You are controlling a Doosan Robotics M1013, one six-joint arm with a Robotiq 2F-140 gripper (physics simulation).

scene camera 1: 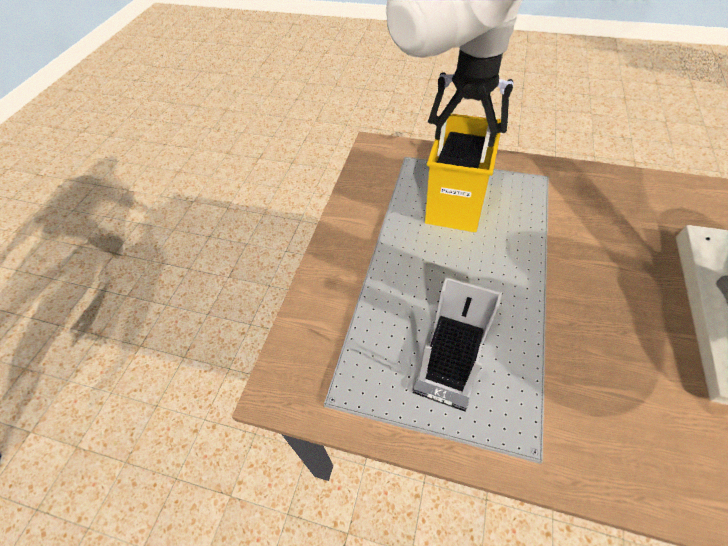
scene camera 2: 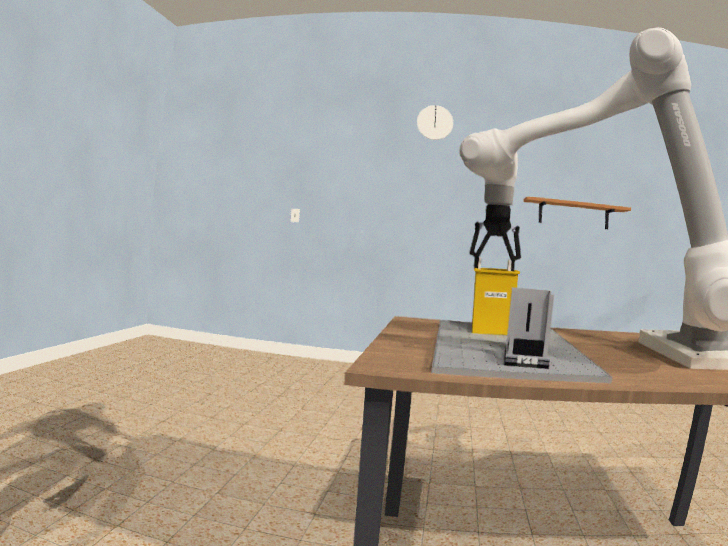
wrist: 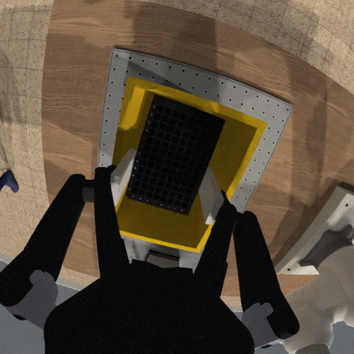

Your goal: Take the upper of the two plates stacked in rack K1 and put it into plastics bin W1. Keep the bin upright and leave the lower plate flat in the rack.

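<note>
The upper plate, black with a grid of wells, is held level between the pale finger pads of my gripper, inside the mouth of the yellow plastics bin W1. My gripper is shut on this plate. In the scene camera 2 view the gripper has its fingertips at the bin's rim, and the bin's wall hides the plate. The bin stands upright. The lower plate lies flat in the grey rack K1.
Bin and rack stand on a grey perforated board on the wooden table. The rack is nearer the table's front edge than the bin. The arm's pale base plate is at the right.
</note>
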